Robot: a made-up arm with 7 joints. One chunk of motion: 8 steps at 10 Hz.
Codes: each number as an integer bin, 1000 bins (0 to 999) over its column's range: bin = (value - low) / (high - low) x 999, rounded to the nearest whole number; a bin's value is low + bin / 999 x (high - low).
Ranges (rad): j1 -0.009..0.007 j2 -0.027..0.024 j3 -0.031..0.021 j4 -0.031..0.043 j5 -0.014..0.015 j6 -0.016..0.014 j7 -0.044..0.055
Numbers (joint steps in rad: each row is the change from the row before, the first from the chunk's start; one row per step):
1: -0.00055 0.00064 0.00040 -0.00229 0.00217 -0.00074 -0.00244
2: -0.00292 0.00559 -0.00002 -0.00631 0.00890 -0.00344 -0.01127
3: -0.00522 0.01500 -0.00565 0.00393 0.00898 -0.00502 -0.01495
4: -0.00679 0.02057 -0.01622 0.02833 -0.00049 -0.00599 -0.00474
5: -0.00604 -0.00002 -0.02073 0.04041 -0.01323 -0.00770 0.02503
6: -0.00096 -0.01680 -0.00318 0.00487 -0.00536 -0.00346 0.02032
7: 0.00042 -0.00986 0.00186 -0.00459 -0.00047 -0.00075 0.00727
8: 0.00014 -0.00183 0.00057 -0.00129 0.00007 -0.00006 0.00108
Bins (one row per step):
1: 528 541 603 388 557 508 419
2: 380 638 595 333 789 418 330
3: 236 823 487 472 792 366 293
4: 138 932 284 801 465 333 396
5: 185 528 197 964 27 276 697
6: 502 200 534 484 298 418 649
7: 588 336 631 357 466 508 517
8: 571 493 607 401 485 531 455

